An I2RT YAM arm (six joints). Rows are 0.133 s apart.
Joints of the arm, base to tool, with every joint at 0 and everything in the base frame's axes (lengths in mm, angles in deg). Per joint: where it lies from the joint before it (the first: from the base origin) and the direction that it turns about. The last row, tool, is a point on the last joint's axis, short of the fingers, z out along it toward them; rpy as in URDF.
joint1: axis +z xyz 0 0 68
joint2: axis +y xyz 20 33.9 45.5
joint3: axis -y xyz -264 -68.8 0
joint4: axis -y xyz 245 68.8 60
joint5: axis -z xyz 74 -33.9 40.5
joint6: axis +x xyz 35.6 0 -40.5
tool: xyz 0 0 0 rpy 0 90 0
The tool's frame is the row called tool.
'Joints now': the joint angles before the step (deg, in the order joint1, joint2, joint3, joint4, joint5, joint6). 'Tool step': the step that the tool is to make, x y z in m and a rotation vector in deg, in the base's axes. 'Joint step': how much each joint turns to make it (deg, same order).
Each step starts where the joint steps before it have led.
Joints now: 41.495 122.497 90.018 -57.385 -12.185 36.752
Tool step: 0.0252 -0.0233 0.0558 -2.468 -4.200 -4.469
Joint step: -4.435 -2.627 9.036 -9.981 4.568 -0.042
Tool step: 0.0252 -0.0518 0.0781 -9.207 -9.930 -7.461
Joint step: -6.992 -3.085 13.131 -13.025 13.157 -0.282
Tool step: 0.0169 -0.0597 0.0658 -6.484 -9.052 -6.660
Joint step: -8.075 -0.610 14.119 -8.934 9.508 -2.764
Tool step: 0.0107 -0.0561 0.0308 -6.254 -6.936 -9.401
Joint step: -7.726 0.029 6.992 -2.246 8.264 -0.206
